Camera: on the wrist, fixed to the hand. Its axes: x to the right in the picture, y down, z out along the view.
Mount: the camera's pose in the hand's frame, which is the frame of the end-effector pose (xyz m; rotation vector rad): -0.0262 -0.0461 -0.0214 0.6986 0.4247 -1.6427
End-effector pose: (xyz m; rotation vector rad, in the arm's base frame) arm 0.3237 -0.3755 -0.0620 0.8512 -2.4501 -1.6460
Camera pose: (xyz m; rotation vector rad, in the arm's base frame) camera 0.3720 -0.3934 -0.0869 -2.2438 1.1782 0.1552
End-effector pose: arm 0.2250 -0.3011 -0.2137 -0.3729 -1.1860 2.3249
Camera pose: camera 0.2708 -0.2781 -0.1883 0.3022 -0.1210 0.9333
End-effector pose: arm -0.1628 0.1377 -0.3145 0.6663 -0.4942 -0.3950
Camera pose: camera -0.1810 0.1278 -0.3678 1.7332 0.4926 -1.6062
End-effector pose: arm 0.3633 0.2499 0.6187 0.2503 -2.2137 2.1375
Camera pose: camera 0.3946 0.2720 0.6611 1.0130 -0.3774 1.4581
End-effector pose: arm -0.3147 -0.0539 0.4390 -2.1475 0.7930 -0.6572
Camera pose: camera -0.3314 -0.0206 0.4824 -1.5592 -1.1405 -1.8253
